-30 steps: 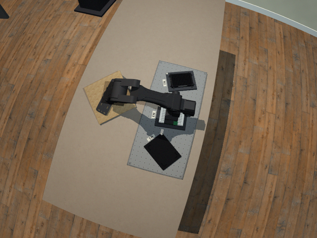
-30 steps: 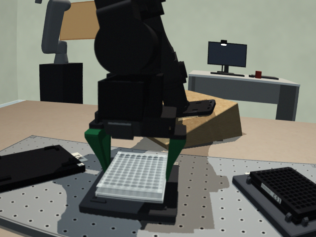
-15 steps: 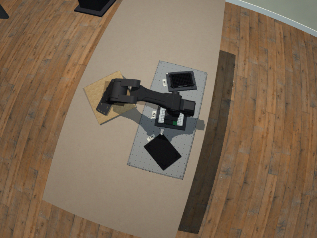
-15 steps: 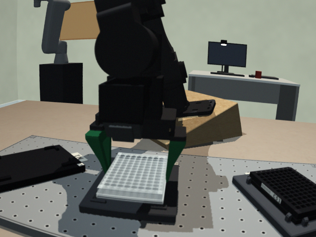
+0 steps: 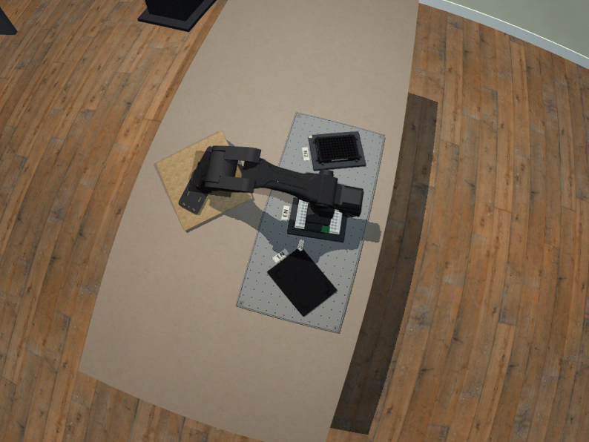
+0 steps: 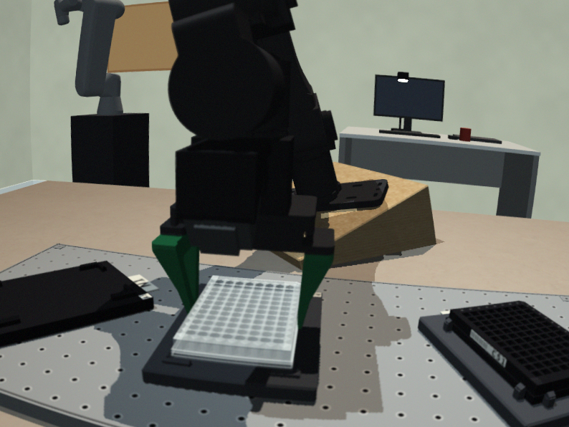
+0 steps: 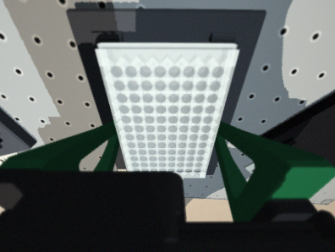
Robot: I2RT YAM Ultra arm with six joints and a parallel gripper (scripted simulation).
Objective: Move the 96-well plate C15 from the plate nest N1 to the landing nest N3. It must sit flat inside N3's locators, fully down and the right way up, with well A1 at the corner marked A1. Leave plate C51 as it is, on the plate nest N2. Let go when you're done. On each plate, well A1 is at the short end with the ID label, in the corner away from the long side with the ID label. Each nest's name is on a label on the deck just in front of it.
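My gripper is now right at the clear 96-well plate C15. Round my hand: grey landing nest N3 (2 cm below); then black nest N1 (3 cm ahead, 19 cm to the right, 2 cm below); then black plate C51 (3 cm behind, 23 cm to the left).
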